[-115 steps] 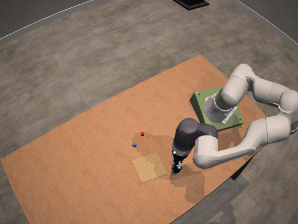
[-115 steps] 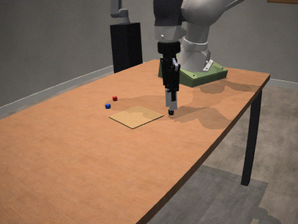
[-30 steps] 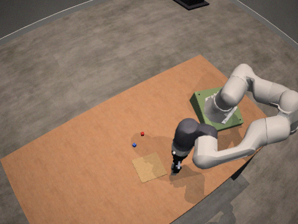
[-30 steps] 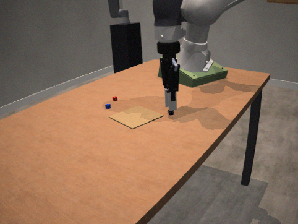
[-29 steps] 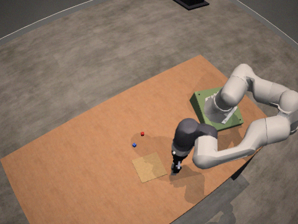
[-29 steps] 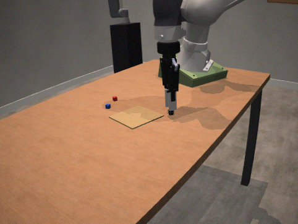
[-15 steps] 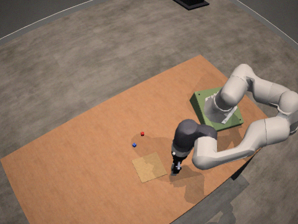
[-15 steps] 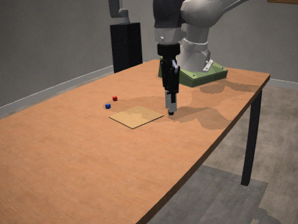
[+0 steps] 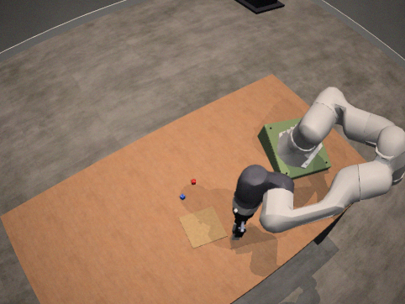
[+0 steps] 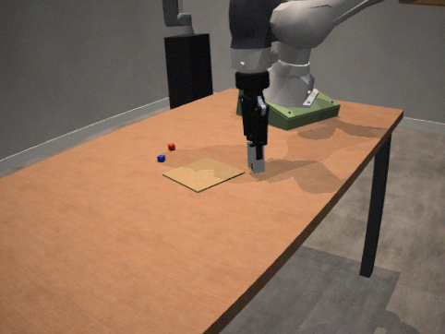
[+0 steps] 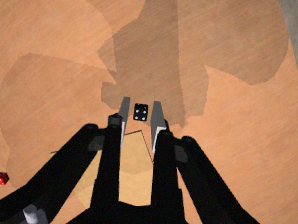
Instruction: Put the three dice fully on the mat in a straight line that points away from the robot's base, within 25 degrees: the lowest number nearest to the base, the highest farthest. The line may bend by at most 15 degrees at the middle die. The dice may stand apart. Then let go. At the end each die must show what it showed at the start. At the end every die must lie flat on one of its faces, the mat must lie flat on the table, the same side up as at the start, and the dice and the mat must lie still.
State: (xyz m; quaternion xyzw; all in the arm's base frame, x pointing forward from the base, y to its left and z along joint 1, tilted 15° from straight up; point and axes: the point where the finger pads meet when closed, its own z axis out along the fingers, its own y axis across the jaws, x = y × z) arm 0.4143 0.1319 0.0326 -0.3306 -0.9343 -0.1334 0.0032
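Right now the black die is 30 mm below my hand. The rest, counted from my hand: red die 10 mm behind, 280 mm to the right, 30 mm below; blue die 70 mm ahead, 250 mm to the right, 30 mm below; tan mat 80 mm ahead, 100 mm to the right, 30 mm below.
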